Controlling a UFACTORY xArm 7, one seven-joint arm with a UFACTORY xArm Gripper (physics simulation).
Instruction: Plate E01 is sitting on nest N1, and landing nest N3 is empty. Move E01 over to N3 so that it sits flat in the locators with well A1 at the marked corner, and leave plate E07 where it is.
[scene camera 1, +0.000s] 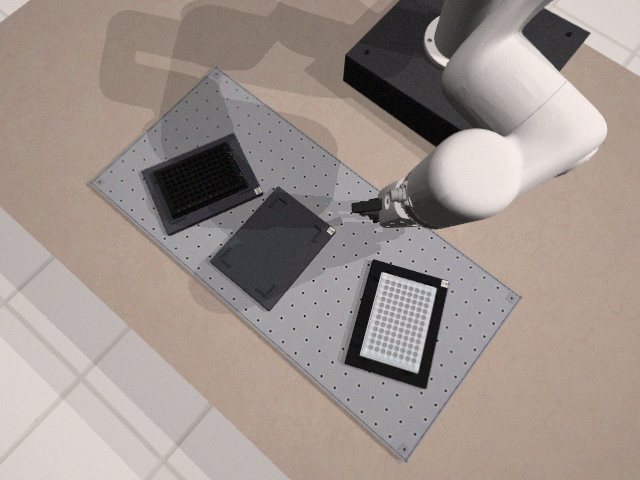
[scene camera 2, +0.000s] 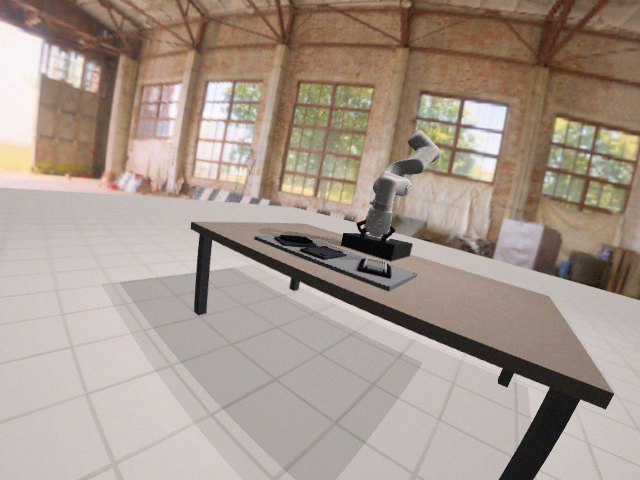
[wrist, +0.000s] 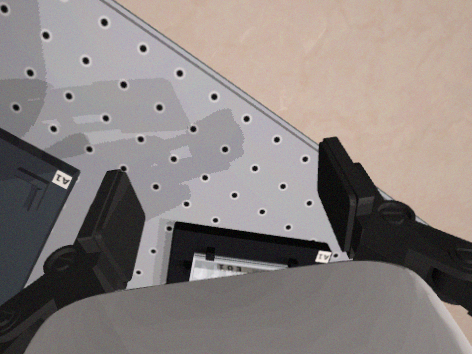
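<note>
The white well plate E01 (scene camera 1: 399, 322) (scene camera 2: 375, 266) (wrist: 202, 268) sits on the black nest N1 (scene camera 1: 364, 315) (wrist: 260, 245); most of both is hidden by the gripper body in the wrist view. The dark grey nest N3 (scene camera 1: 271, 248) (scene camera 2: 323, 251) (wrist: 25, 225) is empty, with corner locators and a white A1 tag (scene camera 1: 330, 230) (wrist: 62, 179). The black plate E07 (scene camera 1: 201, 180) (scene camera 2: 294, 239) sits on another dark nest (scene camera 1: 217, 206). My gripper (scene camera 1: 356, 208) (scene camera 2: 375, 237) (wrist: 225, 179) is open and empty, above the board between N3 and N1 on the arm's side.
The grey perforated board (scene camera 1: 310, 330) (scene camera 2: 400, 281) (wrist: 150, 112) carries the three nests on the brown table (scene camera 1: 558, 392) (scene camera 2: 465, 304). The black arm base (scene camera 1: 392, 77) (scene camera 2: 398, 249) stands beside the board. N1 has its A1 tag (scene camera 1: 444, 283) (wrist: 323, 256) at one corner.
</note>
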